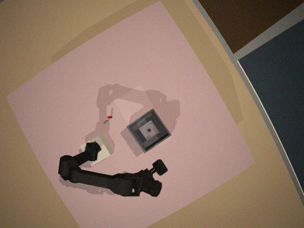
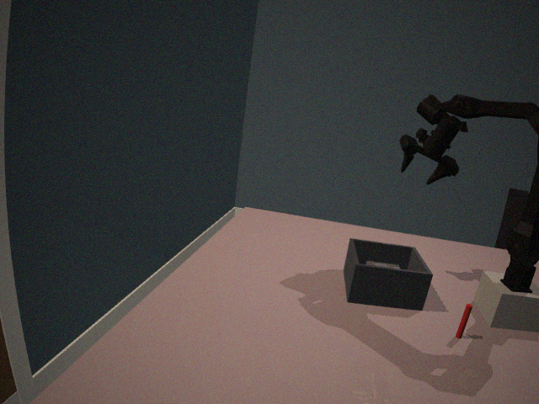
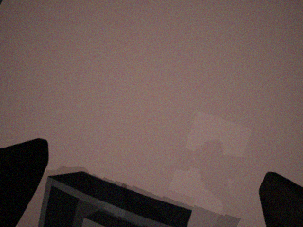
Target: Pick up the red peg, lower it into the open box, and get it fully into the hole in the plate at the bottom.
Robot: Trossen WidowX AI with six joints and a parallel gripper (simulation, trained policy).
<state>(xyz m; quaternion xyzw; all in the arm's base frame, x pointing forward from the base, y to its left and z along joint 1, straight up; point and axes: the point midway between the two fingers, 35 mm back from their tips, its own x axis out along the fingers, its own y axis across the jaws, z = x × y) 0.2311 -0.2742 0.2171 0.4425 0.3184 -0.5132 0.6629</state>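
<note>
The red peg is 60 mm behind my gripper tip, 390 mm to the left of it and 240 mm below it. The rest, counted from my gripper tip: grey plate: 80 mm ahead, 180 mm to the left, 230 mm below; then grey box: 80 mm ahead, 180 mm to the left, 250 mm below.
</note>
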